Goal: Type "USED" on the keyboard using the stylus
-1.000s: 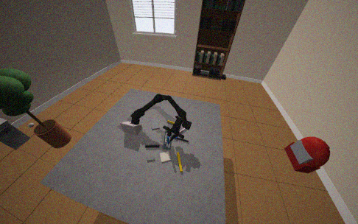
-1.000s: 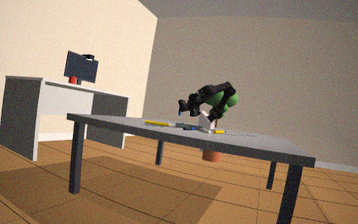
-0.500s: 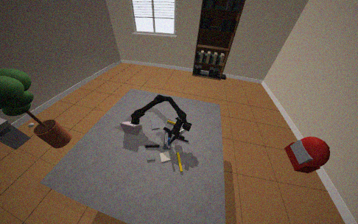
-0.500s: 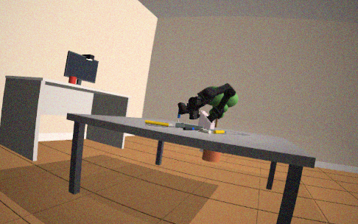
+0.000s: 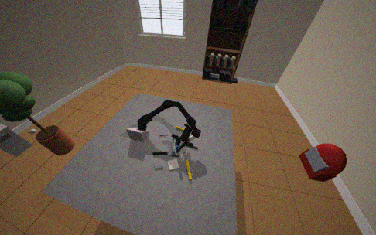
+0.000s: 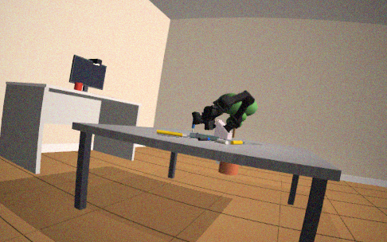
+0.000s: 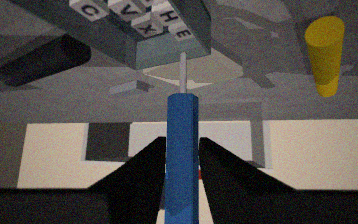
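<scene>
The white pad is 1 cm behind my gripper tip, 8 cm to the right of it and 8 cm below it. The rest, counted from my gripper tip: dark pen (6 cm ahead, 11 cm to the left, 8 cm below); blue stylus (1 cm below); black bar (14 cm behind, 2 cm to the right, 7 cm below).
</scene>
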